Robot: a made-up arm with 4 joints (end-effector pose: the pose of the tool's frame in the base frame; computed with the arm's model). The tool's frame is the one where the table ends.
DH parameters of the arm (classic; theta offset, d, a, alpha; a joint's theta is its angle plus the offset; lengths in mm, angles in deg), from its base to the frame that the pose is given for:
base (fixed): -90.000 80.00 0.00 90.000
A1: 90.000 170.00 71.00 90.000
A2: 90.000 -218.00 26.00 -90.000
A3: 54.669 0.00 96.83 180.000
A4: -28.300 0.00 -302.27 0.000
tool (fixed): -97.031 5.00 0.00 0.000
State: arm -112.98 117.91 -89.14 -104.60
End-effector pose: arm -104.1 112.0 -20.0 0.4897 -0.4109 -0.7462 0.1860
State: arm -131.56 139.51 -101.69 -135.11
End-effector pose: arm -1.1 141.7 40.4 -0.4129 0.2779 0.8603 0.1101
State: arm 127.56 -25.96 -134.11 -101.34
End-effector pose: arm -33.2 74.6 160.7 -0.8107 0.3418 -0.0719 0.4699
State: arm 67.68 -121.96 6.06 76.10
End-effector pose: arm -282.9 -21.2 -182.6 0.1956 0.7498 -0.1676 0.6094
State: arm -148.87 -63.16 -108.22 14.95
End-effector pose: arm -99.0 -256.9 303.1 -0.5141 0.6549 -0.4411 0.3349
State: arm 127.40 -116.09 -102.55 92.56
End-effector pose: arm -75.4 -58.0 -412.1 0.4350 0.4209 0.3325 0.7232
